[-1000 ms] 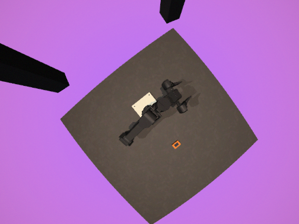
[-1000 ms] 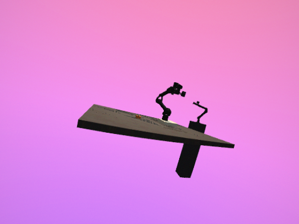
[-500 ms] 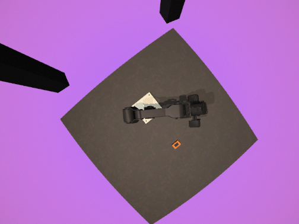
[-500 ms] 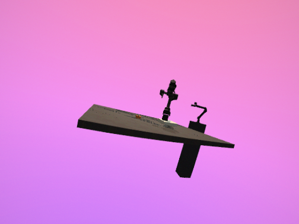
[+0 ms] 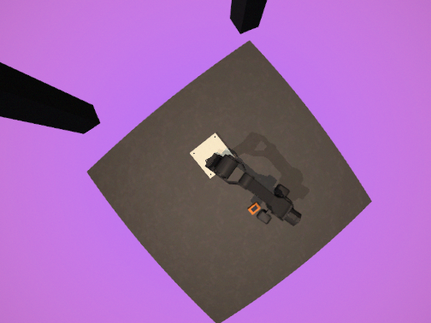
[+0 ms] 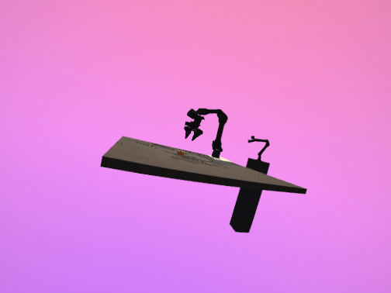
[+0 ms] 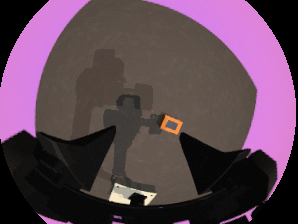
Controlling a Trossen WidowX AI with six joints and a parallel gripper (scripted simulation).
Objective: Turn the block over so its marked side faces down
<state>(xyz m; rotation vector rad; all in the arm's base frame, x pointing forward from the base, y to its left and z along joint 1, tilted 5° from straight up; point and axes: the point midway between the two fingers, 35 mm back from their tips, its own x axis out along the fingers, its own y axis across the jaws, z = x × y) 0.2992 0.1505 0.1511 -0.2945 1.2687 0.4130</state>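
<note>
Now: the orange block 120 mm below my gripper tip, 80 mm to the right of it and 20 mm ahead of it.
</note>
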